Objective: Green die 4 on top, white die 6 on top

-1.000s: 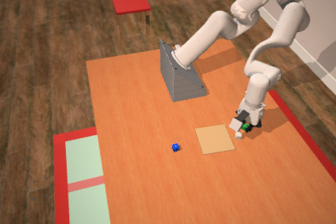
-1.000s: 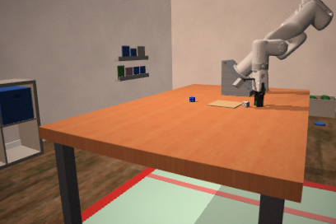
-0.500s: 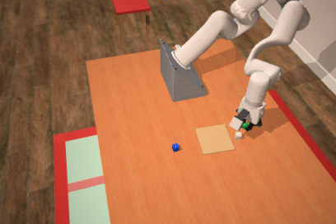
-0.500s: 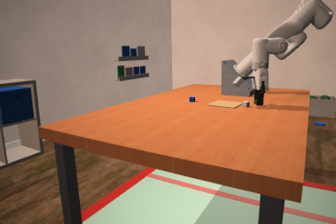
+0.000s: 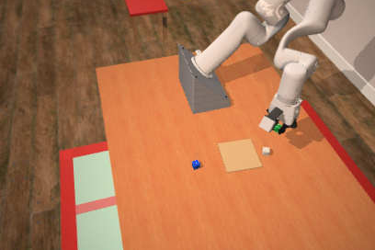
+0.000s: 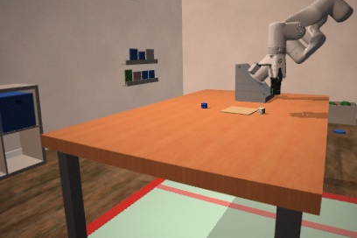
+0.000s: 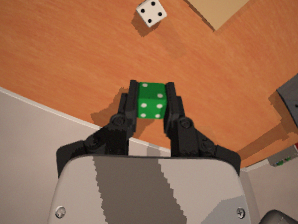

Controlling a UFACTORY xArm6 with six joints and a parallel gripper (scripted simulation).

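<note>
The tan mat is 16 cm to the right of my hand, 10 cm below it and 1 cm behind it. The rest, counted from my hand: green die 1 cm below; then blue die 33 cm to the right, 9 cm below, 3 cm behind; then white die 9 cm below, 6 cm to the right, 3 cm ahead.
</note>
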